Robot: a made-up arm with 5 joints.
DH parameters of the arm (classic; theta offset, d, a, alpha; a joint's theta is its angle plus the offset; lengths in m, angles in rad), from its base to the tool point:
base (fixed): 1.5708 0.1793 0 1.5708
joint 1: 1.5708 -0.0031 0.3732 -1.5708
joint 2: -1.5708 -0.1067 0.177 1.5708
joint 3: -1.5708 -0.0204 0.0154 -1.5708
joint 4: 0 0.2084 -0.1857 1.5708
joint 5: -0.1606 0 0.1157 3.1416
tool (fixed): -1.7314 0.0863 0 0
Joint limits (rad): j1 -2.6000..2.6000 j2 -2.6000..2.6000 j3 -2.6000..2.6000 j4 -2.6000..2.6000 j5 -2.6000..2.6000
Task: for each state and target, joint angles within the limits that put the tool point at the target. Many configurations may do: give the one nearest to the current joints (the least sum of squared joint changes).
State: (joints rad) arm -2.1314 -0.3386 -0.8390 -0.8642 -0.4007
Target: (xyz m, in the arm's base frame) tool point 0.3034 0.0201 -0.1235
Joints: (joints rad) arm -2.3799 -0.8537 -0.5731 -0.6577 -0.3009
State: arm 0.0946 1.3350 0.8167 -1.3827 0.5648
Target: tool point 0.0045 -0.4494 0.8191
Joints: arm 0.5364 1.2582 0.9739 -1.3508 0.5894
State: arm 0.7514 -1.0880 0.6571 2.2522 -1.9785
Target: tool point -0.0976 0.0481 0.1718
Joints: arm 0.5820 -1.1066 0.9483 2.0767 -2.3607
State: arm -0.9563 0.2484 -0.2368 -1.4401 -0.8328
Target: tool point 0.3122 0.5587 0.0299
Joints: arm -1.4799 0.1908 0.0089 -1.4804 -0.2339
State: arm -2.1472 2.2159 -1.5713 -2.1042 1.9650
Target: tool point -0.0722 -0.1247 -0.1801
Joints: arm -2.3739 2.2293 -1.9056 -2.0761 2.1018
